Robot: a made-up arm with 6 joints.
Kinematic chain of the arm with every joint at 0, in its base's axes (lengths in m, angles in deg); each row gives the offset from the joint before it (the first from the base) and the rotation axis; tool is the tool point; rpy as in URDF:
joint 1: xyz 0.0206 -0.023 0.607 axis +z
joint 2: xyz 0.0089 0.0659 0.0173 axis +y
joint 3: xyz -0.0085 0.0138 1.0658 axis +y
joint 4: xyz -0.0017 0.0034 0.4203 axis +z
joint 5: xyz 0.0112 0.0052 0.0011 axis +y
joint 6: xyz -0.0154 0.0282 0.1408 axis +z
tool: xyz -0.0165 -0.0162 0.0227 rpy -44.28 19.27 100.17
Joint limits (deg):
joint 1: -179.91..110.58
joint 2: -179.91..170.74
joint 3: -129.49..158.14
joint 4: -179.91..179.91
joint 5: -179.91..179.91
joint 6: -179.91..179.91
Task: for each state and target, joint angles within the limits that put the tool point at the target. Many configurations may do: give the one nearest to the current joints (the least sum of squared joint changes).
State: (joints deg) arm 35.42 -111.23 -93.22 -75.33 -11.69 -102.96
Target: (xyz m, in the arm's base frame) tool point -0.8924 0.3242 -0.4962
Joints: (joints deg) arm -12.32 -120.43 -57.43 -77.10 -12.47 -103.48
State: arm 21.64 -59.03 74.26 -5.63 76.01 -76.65
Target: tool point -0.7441 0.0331 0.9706
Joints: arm 4.46 -92.40 108.71 -4.54 86.20 -77.71
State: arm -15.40 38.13 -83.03 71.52 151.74 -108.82
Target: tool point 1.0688 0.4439 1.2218
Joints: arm 12.53 74.20 -60.01 61.34 140.14 -106.79
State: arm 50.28 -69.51 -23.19 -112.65 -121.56 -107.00
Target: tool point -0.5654 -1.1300 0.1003
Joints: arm 69.15 -107.76 -36.37 -110.75 -130.51 -105.44
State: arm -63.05 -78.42 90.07 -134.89 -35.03 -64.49
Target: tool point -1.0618 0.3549 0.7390
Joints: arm -13.07 -112.11 83.36 -138.95 -33.01 -65.13
